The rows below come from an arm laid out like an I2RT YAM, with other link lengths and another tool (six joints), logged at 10 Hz.
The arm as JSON. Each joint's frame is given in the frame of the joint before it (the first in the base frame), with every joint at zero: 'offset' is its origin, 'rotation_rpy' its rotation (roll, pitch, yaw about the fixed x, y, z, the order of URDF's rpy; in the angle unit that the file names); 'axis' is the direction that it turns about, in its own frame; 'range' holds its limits. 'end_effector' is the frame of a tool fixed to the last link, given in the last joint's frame.
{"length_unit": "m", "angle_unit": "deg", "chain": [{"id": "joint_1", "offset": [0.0, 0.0, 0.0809], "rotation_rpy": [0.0, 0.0, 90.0], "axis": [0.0, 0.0, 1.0], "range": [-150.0, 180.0]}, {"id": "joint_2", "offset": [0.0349, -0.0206, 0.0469], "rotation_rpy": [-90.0, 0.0, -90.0], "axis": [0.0, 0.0, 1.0], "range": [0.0, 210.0]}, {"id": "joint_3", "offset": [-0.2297, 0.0, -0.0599], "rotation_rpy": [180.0, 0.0, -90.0], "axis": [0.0, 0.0, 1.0], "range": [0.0, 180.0]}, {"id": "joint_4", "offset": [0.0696, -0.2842, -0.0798], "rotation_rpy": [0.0, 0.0, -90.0], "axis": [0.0, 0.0, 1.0], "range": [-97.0, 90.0]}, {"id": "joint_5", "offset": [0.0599, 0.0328, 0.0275], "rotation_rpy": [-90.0, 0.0, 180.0], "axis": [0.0, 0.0, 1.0], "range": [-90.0, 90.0]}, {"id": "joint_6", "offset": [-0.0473, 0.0, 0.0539], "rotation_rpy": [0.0, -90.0, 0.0], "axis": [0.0, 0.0, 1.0], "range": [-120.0, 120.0]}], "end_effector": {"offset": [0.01, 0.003, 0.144], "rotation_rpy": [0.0, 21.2, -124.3]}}
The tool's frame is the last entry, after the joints.
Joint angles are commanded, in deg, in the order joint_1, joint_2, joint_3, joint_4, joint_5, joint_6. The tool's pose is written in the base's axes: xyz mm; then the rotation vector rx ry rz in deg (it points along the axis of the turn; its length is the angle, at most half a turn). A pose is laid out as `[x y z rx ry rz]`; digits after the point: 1 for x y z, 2 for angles.
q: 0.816 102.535 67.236 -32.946 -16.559 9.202
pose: [402.7 91.9 8.6 -135.02 87.55 -38.87]
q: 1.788 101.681 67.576 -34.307 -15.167 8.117
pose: [399.8 94.1 13.5 -136.98 85.65 -40.27]
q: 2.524 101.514 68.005 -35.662 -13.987 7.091
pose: [396.3 95.2 14.6 -139.09 84.20 -40.86]
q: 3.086 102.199 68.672 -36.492 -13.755 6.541
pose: [394.6 98.2 12.9 -140.45 83.16 -40.27]
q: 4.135 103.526 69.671 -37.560 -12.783 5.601
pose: [391.9 102.0 8.0 -143.06 81.42 -39.86]
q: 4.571 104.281 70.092 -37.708 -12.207 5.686
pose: [391.7 103.2 4.9 -143.89 81.33 -39.79]
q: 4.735 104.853 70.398 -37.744 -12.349 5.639
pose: [391.8 104.8 2.9 -144.17 81.09 -39.31]
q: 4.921 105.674 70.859 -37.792 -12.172 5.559
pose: [392.3 105.5 -0.2 -144.71 80.93 -39.04]
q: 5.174 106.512 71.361 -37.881 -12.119 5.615
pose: [392.7 107.2 -3.1 -145.16 80.82 -38.56]
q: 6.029 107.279 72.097 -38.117 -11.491 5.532
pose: [393.1 111.2 -4.7 -146.18 79.87 -38.78]
